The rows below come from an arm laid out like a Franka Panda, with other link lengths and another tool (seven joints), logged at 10 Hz.
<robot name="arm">
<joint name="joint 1" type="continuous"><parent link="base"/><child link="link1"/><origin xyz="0 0 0.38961"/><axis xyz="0 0 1"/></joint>
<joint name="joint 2" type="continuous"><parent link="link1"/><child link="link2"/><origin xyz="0 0 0" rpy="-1.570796 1.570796 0"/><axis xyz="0 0 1"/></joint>
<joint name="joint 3" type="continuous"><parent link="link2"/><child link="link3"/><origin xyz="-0.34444 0 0" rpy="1.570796 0 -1.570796"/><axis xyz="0 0 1"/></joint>
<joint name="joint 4" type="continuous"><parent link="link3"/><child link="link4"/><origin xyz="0.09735 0 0" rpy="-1.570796 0 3.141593"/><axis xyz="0 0 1"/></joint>
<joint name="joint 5" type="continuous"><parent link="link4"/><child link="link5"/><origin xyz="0.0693 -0.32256 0" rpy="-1.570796 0 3.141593"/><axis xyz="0 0 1"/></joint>
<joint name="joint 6" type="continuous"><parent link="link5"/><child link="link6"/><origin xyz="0 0 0" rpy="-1.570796 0 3.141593"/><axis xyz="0 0 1"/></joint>
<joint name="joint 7" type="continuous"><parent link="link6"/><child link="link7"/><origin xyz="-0.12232 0 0" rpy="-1.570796 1.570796 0"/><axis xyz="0 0 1"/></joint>
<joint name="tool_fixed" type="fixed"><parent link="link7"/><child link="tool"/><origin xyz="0.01 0 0.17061" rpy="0 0.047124 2.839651"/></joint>
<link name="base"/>
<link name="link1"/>
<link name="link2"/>
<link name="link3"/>
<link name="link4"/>
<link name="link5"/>
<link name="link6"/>
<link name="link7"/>
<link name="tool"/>
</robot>
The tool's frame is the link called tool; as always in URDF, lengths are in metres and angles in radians. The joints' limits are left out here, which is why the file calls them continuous.
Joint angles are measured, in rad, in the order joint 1, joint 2, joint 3, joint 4, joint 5, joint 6, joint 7. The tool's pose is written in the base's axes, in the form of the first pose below.
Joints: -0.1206 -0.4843 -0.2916 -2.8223 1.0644 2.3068 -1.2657
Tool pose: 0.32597 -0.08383 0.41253 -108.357 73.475 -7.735
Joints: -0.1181 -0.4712 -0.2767 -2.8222 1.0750 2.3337 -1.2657
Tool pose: 0.32879 -0.08397 0.40911 -108.989 74.485 -8.267
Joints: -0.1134 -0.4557 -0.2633 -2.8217 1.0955 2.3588 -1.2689
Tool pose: 0.33193 -0.08348 0.40525 -109.148 75.539 -8.671
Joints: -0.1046 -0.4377 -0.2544 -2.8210 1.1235 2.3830 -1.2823
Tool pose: 0.33506 -0.08278 0.40054 -109.176 76.291 -9.152
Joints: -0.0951 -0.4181 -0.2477 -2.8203 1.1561 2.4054 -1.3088
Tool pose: 0.33777 -0.08211 0.39510 -109.368 76.555 -9.843
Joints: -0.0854 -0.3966 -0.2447 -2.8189 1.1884 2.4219 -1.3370
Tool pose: 0.34005 -0.08141 0.38895 -109.462 76.747 -10.232
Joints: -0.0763 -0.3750 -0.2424 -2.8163 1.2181 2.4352 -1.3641
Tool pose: 0.34228 -0.08063 0.38300 -109.612 76.868 -10.506
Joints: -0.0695 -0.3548 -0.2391 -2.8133 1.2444 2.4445 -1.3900
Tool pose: 0.34426 -0.07954 0.37750 -109.847 76.831 -10.681
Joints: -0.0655 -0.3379 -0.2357 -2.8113 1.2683 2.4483 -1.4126
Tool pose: 0.34554 -0.07810 0.37264 -109.899 76.754 -10.668
